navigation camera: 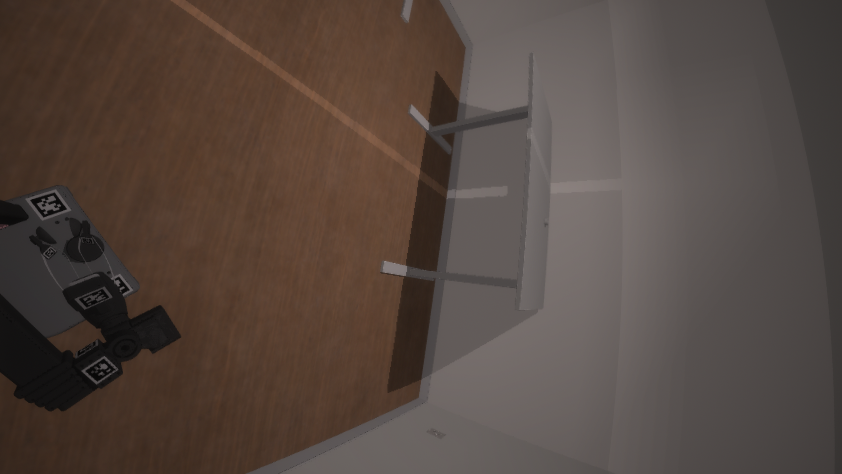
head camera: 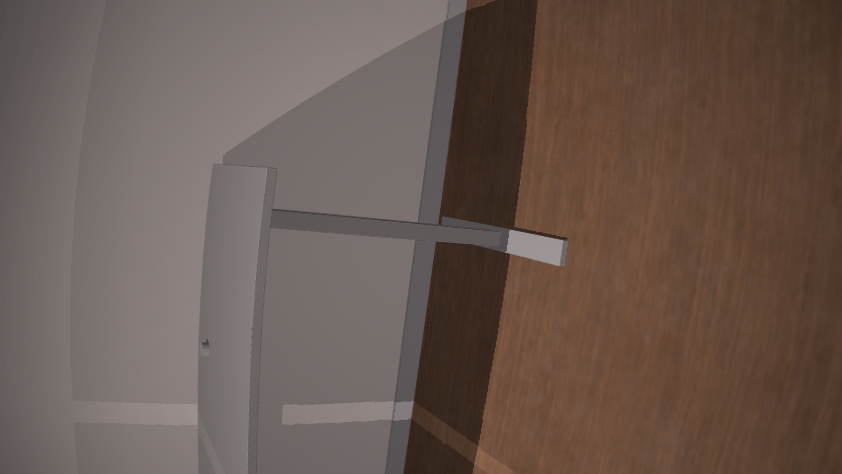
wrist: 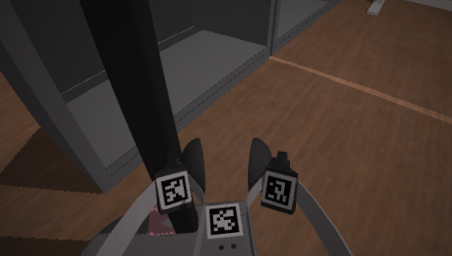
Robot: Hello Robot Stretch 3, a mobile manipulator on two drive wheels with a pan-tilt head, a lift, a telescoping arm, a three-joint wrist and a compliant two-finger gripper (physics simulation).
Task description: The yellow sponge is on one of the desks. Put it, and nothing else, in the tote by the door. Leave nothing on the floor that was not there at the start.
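Pixels of known places: gripper, between the fingertips: (navigation camera: 56,223) (wrist: 226,157); robot's base, origin of its link: (navigation camera: 85,246).
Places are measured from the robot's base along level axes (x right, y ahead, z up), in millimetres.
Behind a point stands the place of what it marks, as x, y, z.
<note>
A light grey desk (head camera: 232,264) @(875, 1353, 950) (navigation camera: 536,200) @(575, 1571, 950) stands against the wall, seen from low down and turned sideways. A small grey thing (head camera: 205,347) @(823, 1776, 964) (navigation camera: 546,223) @(829, 1776, 965) shows at its top; I cannot tell what it is. The yellow sponge and the tote do not show in these views. My gripper (wrist: 226,157) @(-72, 1, 409) (navigation camera: 61,233) @(-72, 1, 409) is open and empty. It hangs over my own base, well away from the desk.
A dark grey open-fronted shelf unit (wrist: 50,115) @(-304, -314, 286) stands on the floor close ahead and left in the wrist view. A white foot (wrist: 375,7) @(-1705, 1354, 25) shows beyond it. Another white foot (navigation camera: 406,10) @(-848, 2246, 25) shows at the top of the navigation view. Walls meet in a corner past the desk.
</note>
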